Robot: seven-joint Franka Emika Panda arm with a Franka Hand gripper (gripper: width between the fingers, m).
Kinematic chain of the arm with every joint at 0, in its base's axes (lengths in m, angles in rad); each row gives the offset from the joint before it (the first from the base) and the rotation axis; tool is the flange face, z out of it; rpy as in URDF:
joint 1: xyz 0 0 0.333 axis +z
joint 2: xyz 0 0 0 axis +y
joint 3: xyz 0 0 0.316 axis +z
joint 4: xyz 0.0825 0 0 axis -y
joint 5: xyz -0.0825 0 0.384 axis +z
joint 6: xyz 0 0 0 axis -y
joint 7: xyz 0.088 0 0 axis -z
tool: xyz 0 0 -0.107 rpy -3.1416 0 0
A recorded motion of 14 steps. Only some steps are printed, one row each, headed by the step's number.
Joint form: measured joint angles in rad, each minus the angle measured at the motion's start. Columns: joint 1, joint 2, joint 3, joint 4, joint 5, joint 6, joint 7.
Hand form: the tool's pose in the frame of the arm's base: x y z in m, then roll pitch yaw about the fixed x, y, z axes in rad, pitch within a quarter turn. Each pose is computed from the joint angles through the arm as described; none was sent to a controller.
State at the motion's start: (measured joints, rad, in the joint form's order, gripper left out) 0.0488 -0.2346 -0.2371 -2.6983 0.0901 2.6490 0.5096
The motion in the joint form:
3: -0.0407 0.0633 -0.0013 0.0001 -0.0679 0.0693 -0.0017
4: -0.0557 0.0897 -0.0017 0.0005 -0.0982 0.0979 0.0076
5: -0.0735 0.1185 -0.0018 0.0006 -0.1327 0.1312 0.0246
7: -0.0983 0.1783 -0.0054 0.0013 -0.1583 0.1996 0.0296
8: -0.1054 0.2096 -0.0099 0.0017 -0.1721 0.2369 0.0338
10: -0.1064 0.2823 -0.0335 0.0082 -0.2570 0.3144 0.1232
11: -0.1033 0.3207 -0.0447 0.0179 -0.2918 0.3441 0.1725
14: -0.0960 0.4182 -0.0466 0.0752 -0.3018 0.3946 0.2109
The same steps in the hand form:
3: 0.4121 -0.0947 0.3020 -3.0039 -0.1358 -0.7674
4: 0.4126 -0.1007 0.2943 -3.0207 -0.1501 -0.7657
5: 0.4127 -0.1074 0.2860 -3.0366 -0.1658 -0.7693
7: 0.4125 -0.1191 0.2687 -3.0513 -0.1865 -0.7774
8: 0.4124 -0.1237 0.2597 -3.0573 -0.1978 -0.7788
10: 0.4134 -0.1300 0.2396 -3.0740 -0.2237 -0.8059
11: 0.4152 -0.1322 0.2298 -3.0795 -0.2309 -0.8257
14: 0.4321 -0.1357 0.2117 -3.0829 -0.2497 -0.8397

